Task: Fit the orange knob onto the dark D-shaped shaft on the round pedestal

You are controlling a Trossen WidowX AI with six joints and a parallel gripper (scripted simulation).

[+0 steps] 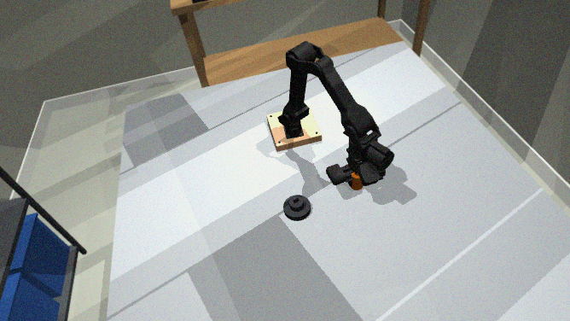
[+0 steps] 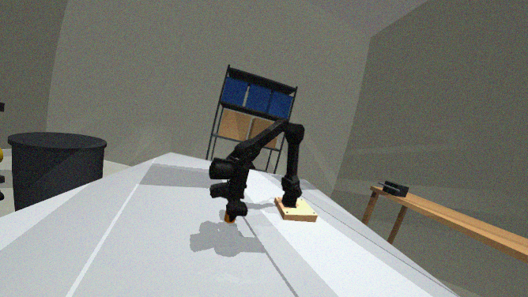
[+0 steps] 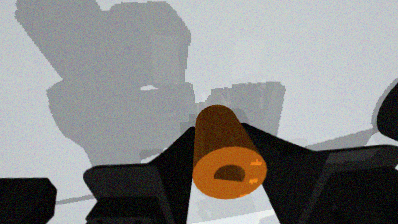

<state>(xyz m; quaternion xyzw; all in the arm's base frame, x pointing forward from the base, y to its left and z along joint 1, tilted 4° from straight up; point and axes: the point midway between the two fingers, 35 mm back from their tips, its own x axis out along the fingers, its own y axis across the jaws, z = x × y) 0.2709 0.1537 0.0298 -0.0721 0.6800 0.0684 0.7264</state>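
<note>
My gripper tip is 200 mm to the left of the dark round pedestal, 50 mm short of it and 20 mm below it. The rest, counted from my gripper tip: orange knob: 20 mm above.
</note>
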